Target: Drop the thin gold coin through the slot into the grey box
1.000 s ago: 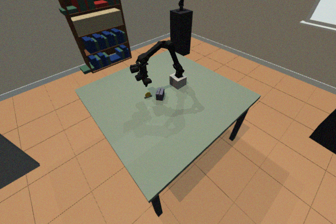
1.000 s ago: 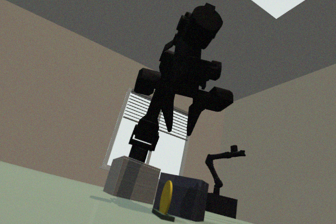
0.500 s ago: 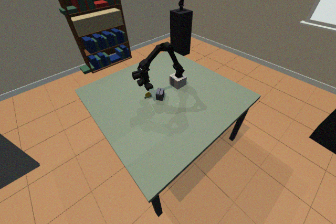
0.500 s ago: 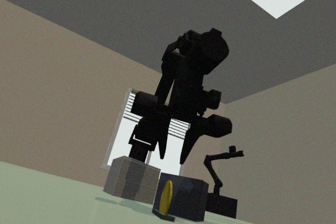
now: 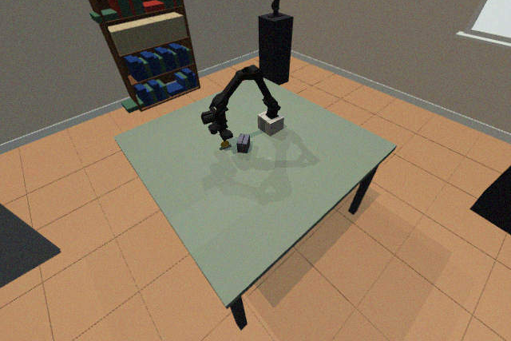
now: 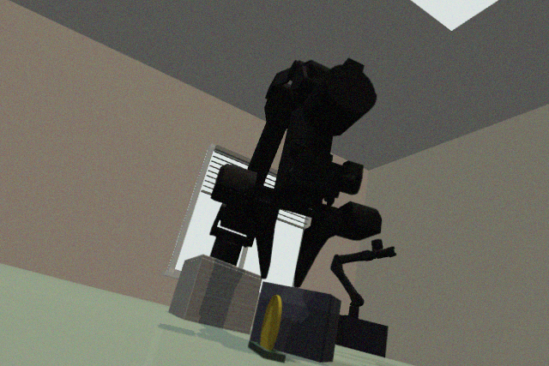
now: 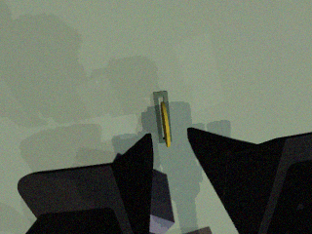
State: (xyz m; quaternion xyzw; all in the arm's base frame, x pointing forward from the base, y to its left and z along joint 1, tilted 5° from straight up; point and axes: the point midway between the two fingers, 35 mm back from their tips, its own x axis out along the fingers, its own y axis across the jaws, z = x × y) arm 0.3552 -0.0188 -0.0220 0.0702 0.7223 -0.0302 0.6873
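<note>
The gold coin lies 40 mm below my gripper tip.
</note>
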